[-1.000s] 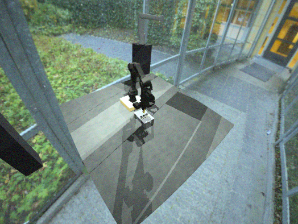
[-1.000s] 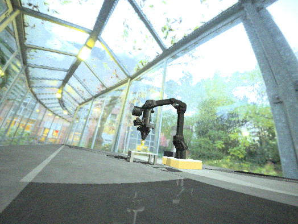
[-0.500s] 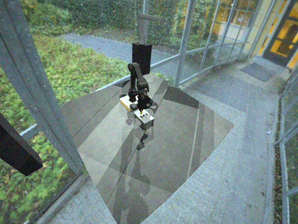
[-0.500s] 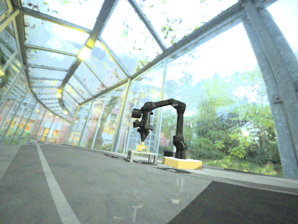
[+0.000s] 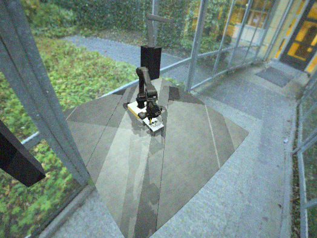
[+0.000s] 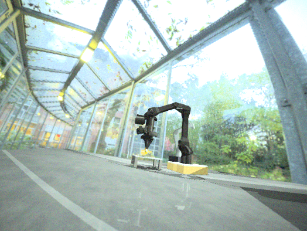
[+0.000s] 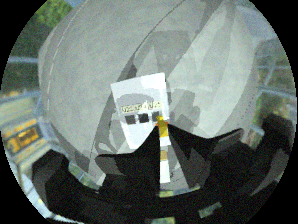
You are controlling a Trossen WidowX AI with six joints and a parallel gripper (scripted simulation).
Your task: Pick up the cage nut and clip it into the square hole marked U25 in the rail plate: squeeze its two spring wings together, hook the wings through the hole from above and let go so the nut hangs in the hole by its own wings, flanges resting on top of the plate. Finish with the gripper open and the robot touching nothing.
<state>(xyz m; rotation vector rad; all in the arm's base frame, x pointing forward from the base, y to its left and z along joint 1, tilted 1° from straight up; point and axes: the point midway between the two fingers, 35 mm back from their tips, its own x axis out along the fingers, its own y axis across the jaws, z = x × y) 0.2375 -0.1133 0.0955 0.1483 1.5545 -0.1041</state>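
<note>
My gripper tip is now 3 cm short of the label strip, 3 cm to the right of it and 5 cm above it. Round my gripper tip: yellow cage nut: 1 cm below.
</note>
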